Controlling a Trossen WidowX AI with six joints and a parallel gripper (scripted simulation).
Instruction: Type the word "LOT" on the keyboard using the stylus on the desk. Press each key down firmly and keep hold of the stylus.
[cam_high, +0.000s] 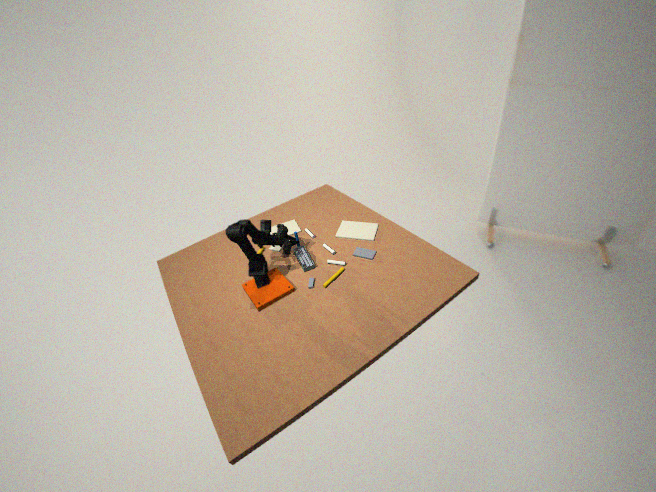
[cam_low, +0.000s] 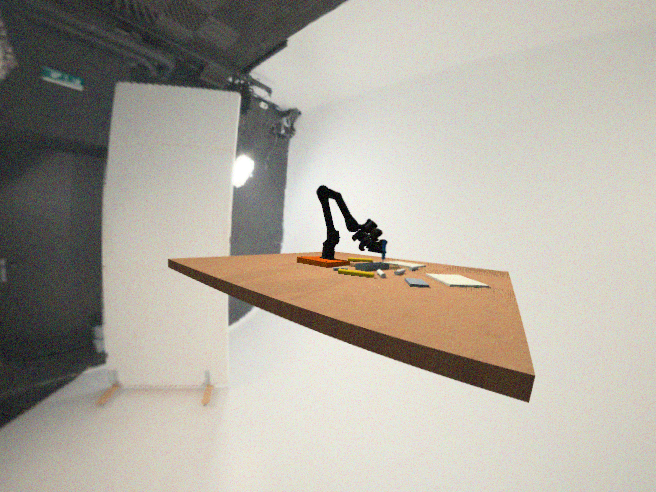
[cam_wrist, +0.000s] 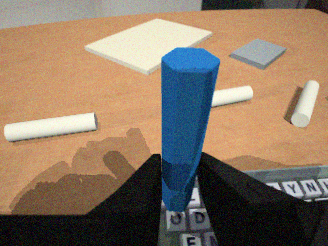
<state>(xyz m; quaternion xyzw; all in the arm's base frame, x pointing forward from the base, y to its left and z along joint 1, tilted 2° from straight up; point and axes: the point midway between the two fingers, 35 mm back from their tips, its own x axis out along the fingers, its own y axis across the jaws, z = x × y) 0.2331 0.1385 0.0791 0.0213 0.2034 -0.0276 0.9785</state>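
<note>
Now: gripper tip 50 mm past the small grey block, 260 mm to the left of it and 70 mm above it. From my gripper tip the other things lie so: yellow stick 60 mm ahead, 290 mm to the right, 70 mm below; then blue stylus 10 mm behind, 20 mm below; then cream pad 360 mm ahead, 10 mm to the right, 70 mm below.
</note>
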